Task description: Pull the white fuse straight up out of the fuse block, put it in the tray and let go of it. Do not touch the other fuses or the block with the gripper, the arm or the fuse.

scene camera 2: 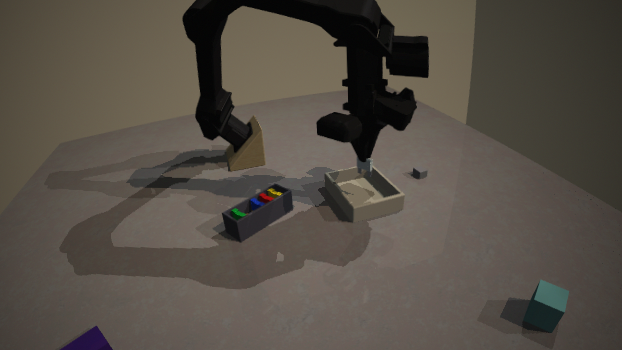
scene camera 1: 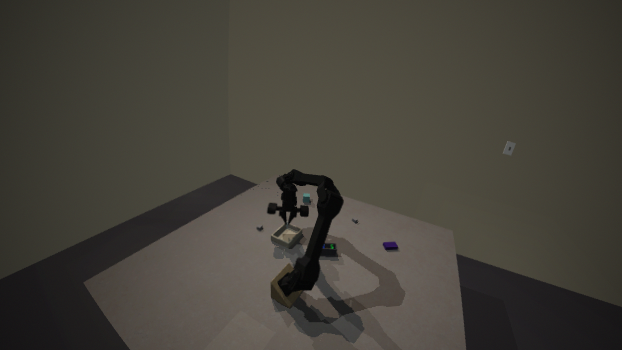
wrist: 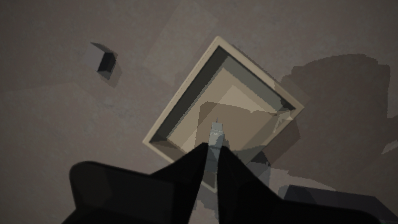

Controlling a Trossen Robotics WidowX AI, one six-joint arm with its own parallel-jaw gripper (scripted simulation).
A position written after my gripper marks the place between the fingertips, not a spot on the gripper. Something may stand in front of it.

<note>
My gripper (scene camera 2: 364,160) holds a white fuse. I also see a beige tray (wrist: 253,109).
My gripper also shows in the wrist view (wrist: 213,150).
</note>
